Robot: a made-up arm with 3 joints. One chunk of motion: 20 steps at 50 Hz.
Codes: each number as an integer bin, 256 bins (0 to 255) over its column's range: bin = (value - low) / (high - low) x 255, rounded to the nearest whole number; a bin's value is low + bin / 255 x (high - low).
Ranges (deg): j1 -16..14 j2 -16..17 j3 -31..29
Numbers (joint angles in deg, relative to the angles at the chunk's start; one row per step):
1: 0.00 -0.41 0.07
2: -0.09 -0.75 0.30
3: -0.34 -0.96 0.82
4: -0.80 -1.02 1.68
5: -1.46 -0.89 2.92
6: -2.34 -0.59 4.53
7: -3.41 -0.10 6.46
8: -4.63 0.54 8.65
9: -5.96 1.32 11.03
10: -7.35 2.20 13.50
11: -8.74 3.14 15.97
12: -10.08 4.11 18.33
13: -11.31 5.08 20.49
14: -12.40 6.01 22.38
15: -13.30 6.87 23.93
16: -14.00 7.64 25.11
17: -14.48 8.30 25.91
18: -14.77 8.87 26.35
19: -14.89 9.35 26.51
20: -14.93 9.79 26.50
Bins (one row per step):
1: 136 120 132
2: 135 118 133
3: 133 116 135
4: 129 116 139
5: 124 117 144
6: 116 119 151
7: 107 123 159
8: 97 128 169
9: 85 134 179
10: 74 141 189
11: 62 148 200
12: 50 155 210
13: 40 163 219
14: 31 170 227
15: 23 177 233
16: 17 183 238
17: 13 188 242
18: 10 192 244
19: 9 196 244
20: 9 199 244

